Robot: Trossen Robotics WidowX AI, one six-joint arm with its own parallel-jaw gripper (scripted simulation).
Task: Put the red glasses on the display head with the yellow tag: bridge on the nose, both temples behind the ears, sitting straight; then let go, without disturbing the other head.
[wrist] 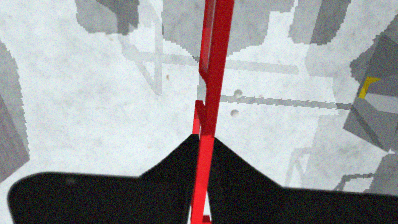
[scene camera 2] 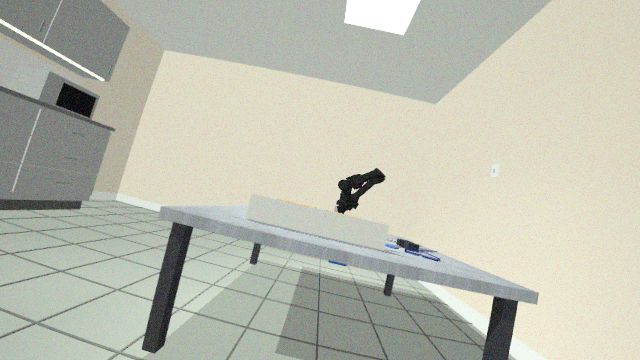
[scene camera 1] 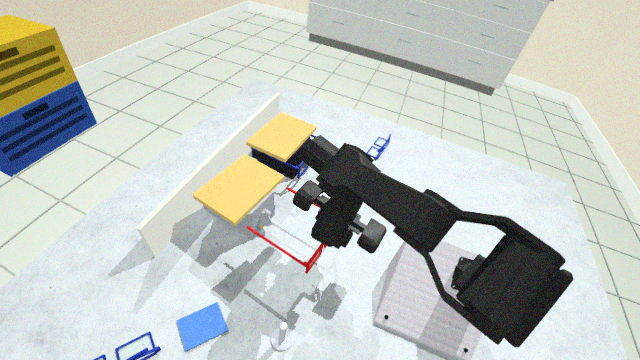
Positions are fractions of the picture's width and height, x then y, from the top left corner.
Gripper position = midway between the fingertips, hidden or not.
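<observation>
Visible: my gripper (scene camera 1: 0.51,0.66), which the wrist view shows too, with the gripper (wrist: 0.51,0.63) there. Also present are a long white board (scene camera 1: 0.25,0.63), an orange-topped block (scene camera 1: 0.44,0.38) and an orange-topped block (scene camera 1: 0.38,0.54).
</observation>
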